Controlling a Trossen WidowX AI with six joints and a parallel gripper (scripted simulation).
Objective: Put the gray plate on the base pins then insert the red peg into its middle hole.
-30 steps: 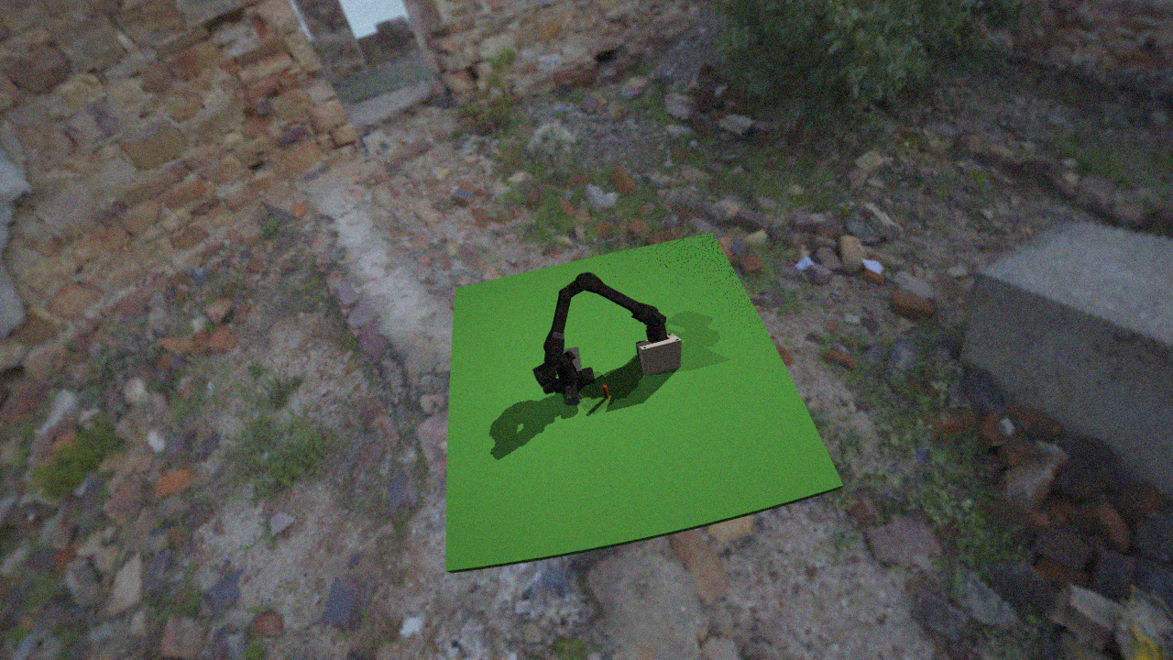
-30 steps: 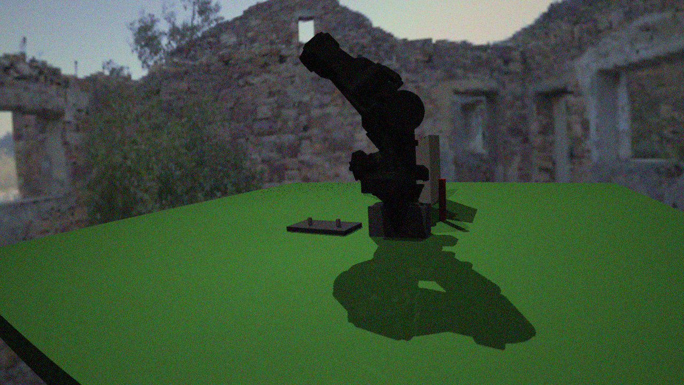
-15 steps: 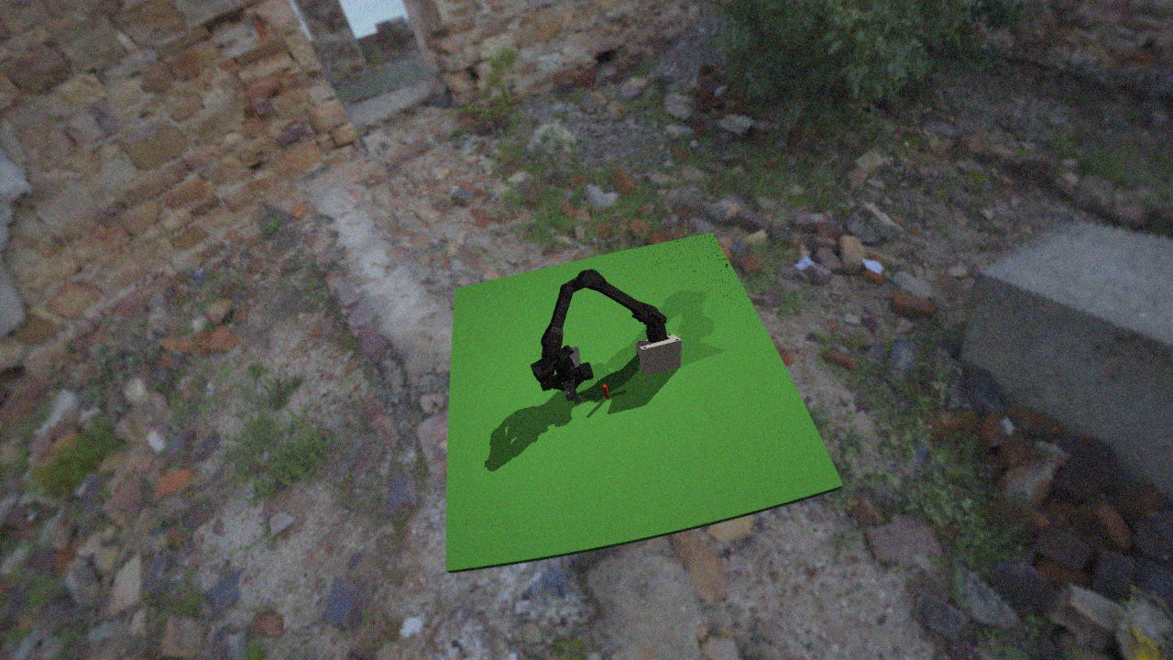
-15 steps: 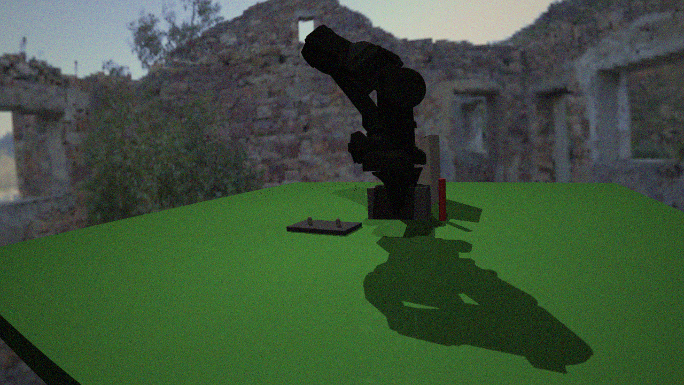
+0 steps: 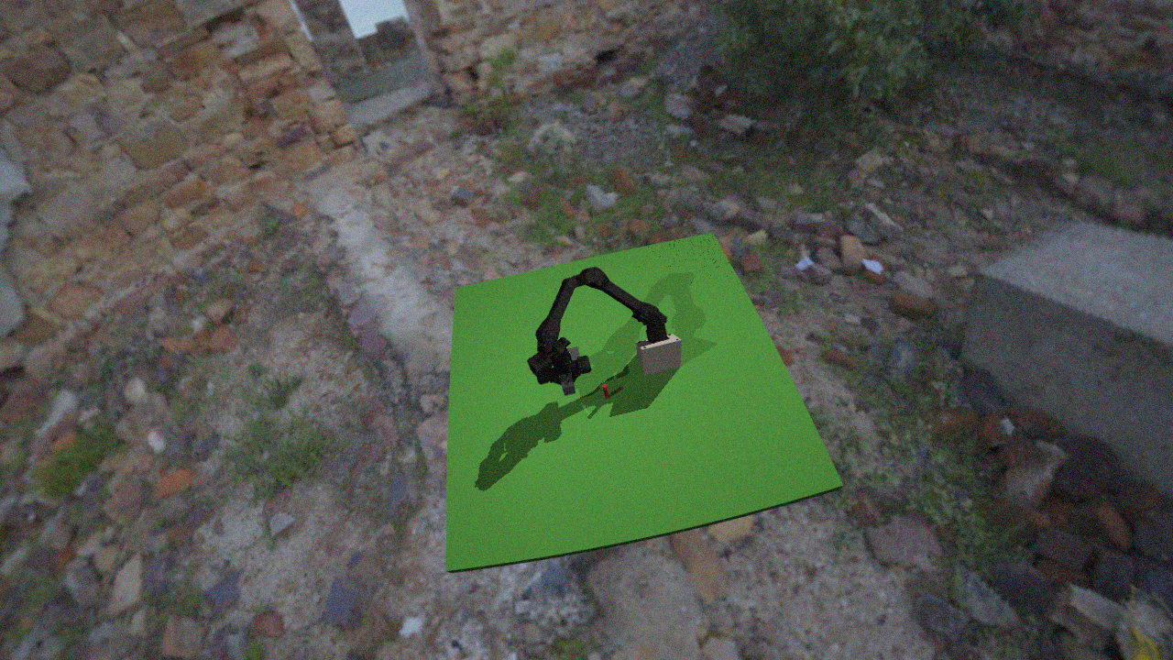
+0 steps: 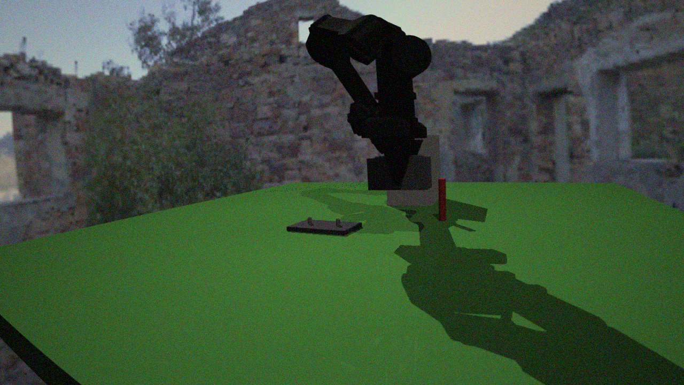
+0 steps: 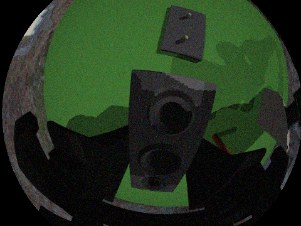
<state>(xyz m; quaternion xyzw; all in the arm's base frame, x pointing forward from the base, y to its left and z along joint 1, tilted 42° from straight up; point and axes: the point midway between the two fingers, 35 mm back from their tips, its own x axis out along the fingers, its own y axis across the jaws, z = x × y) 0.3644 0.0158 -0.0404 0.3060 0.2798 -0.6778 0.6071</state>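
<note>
Now: the dark base 150 mm to the right of my gripper tip, 80 mm below it and 40 mm behind it. Also, from my gripper tip: gray plate (30 mm above); red peg (120 mm behind, 60 mm to the left, 40 mm below).
</note>
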